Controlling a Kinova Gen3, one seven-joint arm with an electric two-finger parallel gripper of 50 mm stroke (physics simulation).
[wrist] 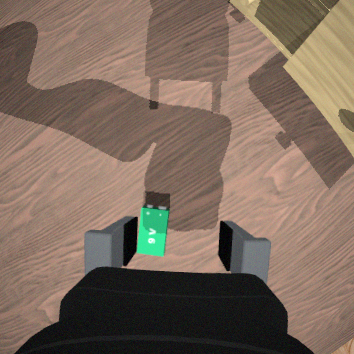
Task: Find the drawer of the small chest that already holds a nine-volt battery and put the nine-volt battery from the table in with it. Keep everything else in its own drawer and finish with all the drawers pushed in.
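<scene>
A green nine-volt battery (153, 232) lies flat on the table, its terminals pointing up the view. My gripper (177, 236) is open and empty. The battery lies in the gap as seen from above, much nearer the left finger than the right one, and turned slightly from the fingers' line. Part of the pale wooden chest (320, 65) shows at the top right, with a shaded hollow beside it. Its drawers show too little to tell what they hold.
The wood-grain table (65, 185) spreads under the gripper. Dark shadows of the arm and gripper fall across it and over the battery's terminal end. The chest's edge runs diagonally down the right side and casts a shadow with a knob shape.
</scene>
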